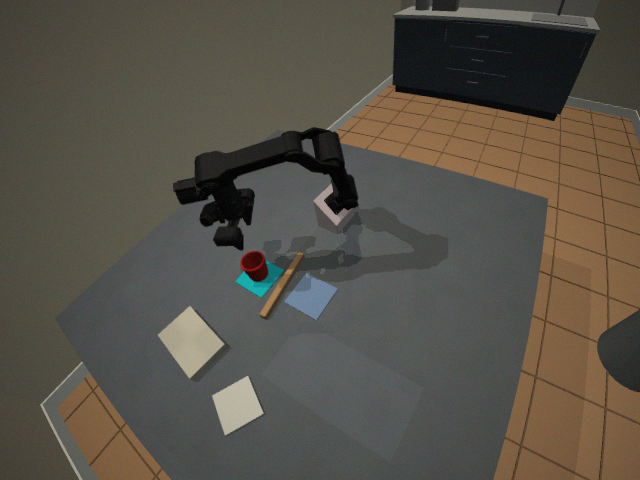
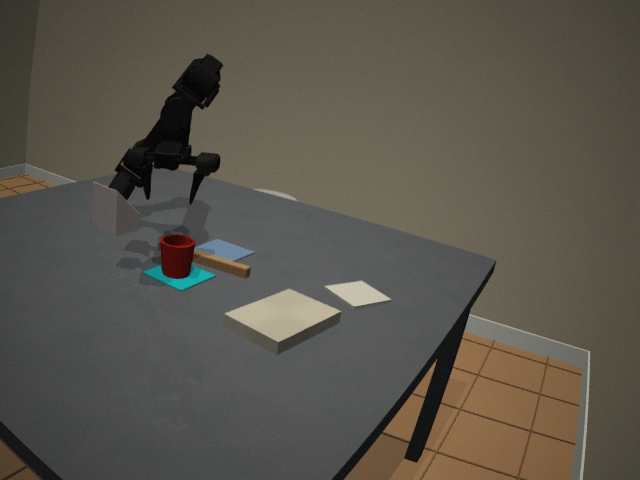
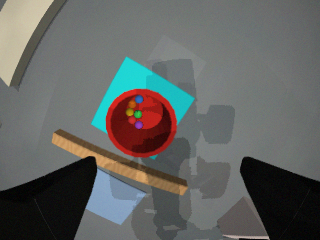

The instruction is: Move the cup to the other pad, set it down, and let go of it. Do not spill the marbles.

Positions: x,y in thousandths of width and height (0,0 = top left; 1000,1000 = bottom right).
My gripper shows in image 1 (384,495), in image 2 (263,420) and in image 3 (539,694).
